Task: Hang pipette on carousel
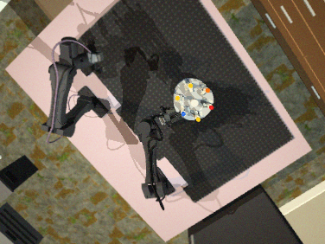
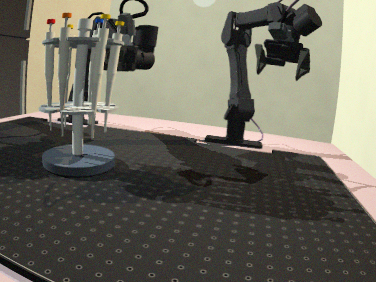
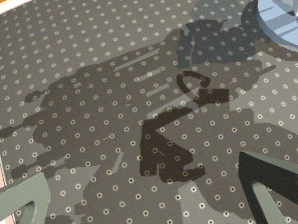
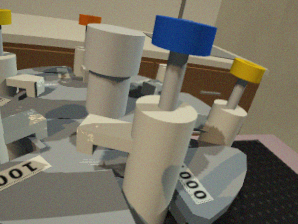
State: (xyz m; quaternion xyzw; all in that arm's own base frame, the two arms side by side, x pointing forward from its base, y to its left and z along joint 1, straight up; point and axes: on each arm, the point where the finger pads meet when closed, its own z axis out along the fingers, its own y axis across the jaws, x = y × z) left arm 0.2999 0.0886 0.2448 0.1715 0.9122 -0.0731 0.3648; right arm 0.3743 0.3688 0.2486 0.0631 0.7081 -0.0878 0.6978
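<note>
My right gripper is now 30 mm above the pipette, 10 mm to the right of it and 10 mm short of it.
</note>
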